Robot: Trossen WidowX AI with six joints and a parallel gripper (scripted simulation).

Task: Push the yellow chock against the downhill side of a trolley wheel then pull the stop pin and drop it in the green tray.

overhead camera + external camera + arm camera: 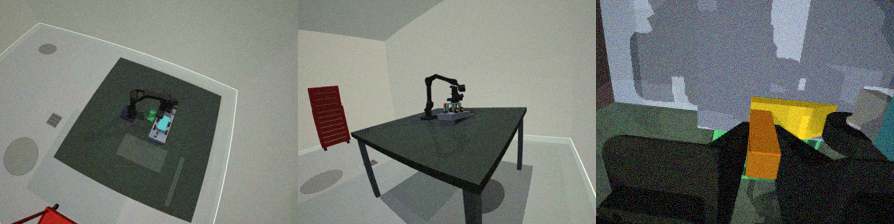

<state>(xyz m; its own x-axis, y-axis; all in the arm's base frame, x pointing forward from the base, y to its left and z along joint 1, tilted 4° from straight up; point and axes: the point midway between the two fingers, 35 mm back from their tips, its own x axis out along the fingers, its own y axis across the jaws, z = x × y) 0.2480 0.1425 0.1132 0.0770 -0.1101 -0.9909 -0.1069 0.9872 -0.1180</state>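
Right now my gripper tip is 2 cm to the left of the yellow chock and 1 cm above it. The rest, counted from my gripper tip: teal trolley (7 cm ahead, 10 cm to the right, 2 cm above); then green tray (7 cm behind, 3 cm to the right, 10 cm below); then ramp (7 cm ahead, 10 cm to the right, 4 cm below).
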